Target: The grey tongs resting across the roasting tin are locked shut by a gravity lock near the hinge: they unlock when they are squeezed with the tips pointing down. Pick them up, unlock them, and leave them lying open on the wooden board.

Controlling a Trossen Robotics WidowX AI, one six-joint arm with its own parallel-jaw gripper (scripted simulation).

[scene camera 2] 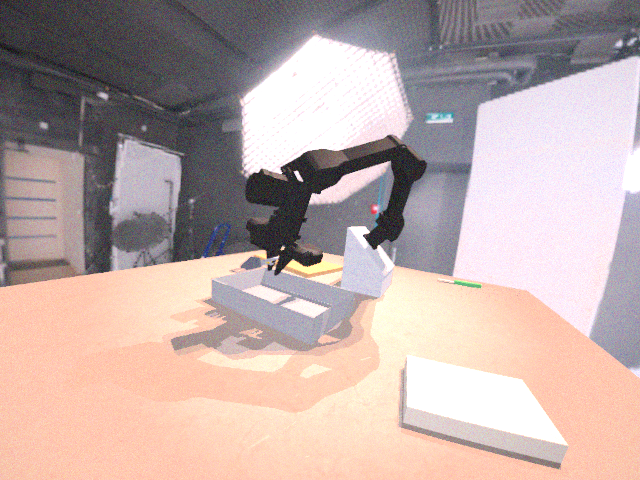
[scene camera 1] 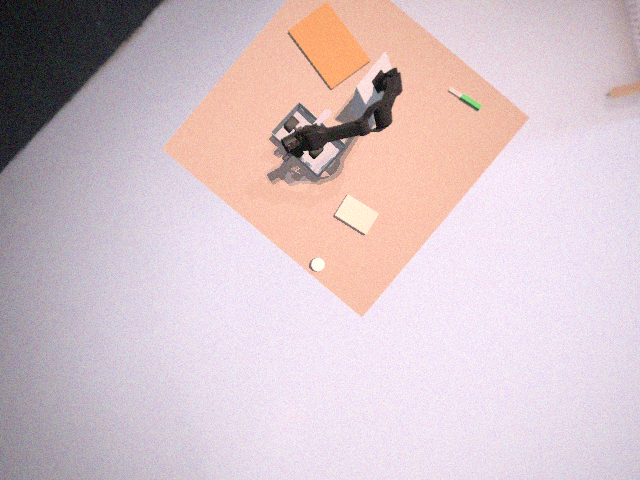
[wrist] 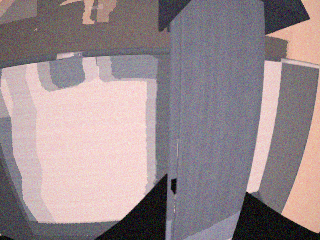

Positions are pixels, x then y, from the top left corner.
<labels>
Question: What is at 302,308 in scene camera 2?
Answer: A pale grey roasting tin.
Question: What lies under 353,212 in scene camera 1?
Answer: A flat cream block.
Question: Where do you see a pale grey roasting tin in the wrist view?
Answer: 91,127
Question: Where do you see an orange wooden board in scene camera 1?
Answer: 335,54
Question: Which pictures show the flat cream block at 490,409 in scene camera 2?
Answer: Scene camera 2 and scene camera 1 only.
</labels>
